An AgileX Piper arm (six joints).
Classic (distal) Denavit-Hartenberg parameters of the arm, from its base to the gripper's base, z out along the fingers. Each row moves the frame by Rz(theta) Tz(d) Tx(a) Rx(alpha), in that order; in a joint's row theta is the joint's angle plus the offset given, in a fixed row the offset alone. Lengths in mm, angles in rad.
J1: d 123; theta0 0; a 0; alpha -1.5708
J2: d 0; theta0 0.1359; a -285.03; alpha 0
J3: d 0; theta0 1.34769; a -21.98; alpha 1.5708
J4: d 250.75; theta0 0; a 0; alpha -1.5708
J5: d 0; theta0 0; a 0; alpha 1.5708
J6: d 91; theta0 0; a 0; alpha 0
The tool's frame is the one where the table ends.
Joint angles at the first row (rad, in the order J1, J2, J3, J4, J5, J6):
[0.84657 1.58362 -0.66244 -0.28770 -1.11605 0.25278]
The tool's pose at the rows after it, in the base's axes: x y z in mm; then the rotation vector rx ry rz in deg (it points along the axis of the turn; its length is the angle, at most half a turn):
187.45 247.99 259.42 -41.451 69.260 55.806
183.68 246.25 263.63 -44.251 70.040 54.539
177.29 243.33 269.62 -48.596 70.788 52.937
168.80 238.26 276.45 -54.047 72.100 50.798
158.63 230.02 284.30 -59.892 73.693 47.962
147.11 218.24 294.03 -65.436 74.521 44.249
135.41 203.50 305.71 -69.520 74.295 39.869
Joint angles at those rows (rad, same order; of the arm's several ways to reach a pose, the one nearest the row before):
[0.84659 1.56259 -0.66245 -0.30385 -1.07117 0.25389]
[0.84656 1.52862 -0.66243 -0.33922 -1.00613 0.25368]
[0.84657 1.47923 -0.66242 -0.40441 -0.91721 0.26497]
[0.84660 1.41457 -0.66244 -0.50222 -0.79982 0.30277]
[0.84656 1.33570 -0.66245 -0.63981 -0.66648 0.38055]
[0.84658 1.24459 -0.66243 -0.82511 -0.54066 0.50244]
[0.84661 1.14628 -0.66244 -1.04453 -0.43833 0.66188]

